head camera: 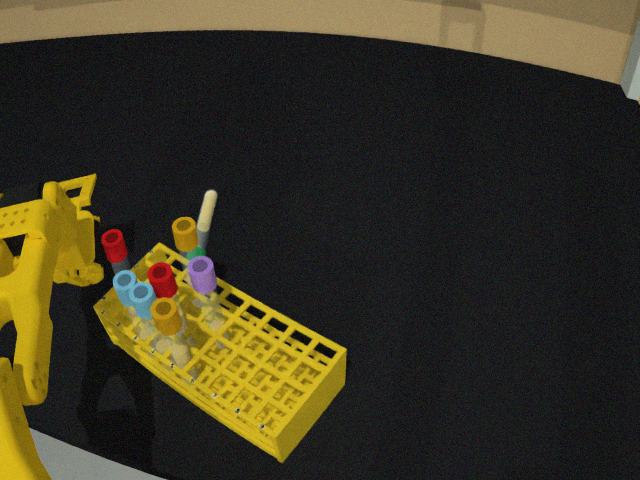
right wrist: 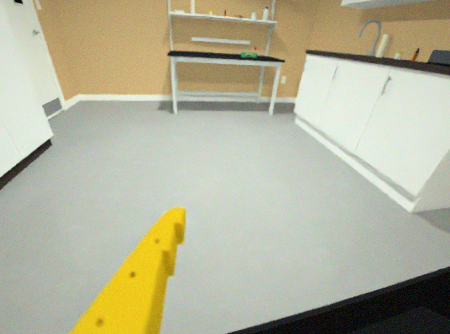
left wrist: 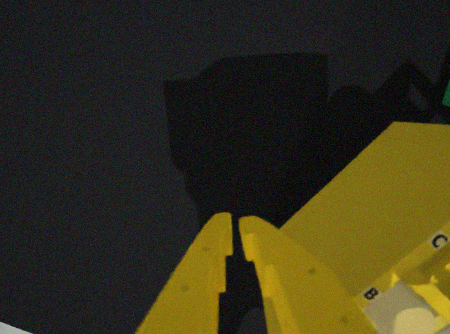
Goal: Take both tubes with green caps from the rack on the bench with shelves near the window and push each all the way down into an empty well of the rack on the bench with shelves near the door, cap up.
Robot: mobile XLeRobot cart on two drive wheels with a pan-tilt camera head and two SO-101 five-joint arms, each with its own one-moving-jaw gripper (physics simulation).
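A green-capped tube point(head camera: 207, 209) lies on the black bench behind the yellow rack point(head camera: 315, 418) point(left wrist: 325, 220), its cap near the rack's back edge, partly hidden by other tubes. A sliver of its green cap point(left wrist: 447, 94) shows at the right edge of the left wrist view. A second green-capped tube cannot be made out. My left gripper point(head camera: 95, 274) point(left wrist: 235, 217) is shut and empty, jaw tips together, beside the rack's end near the leaning red-capped tube point(head camera: 114, 245). My right gripper is open, with one notched jaw showing over the floor in the right wrist view.
Blue, red, orange and purple point(head camera: 202, 274) caps stand up from the rack's left half. The bench's front edge runs at lower left. In the right wrist view, a far shelved bench point(right wrist: 220, 56) bears a small green rack point(right wrist: 249, 55); white cabinets point(right wrist: 360, 110) stand at right.
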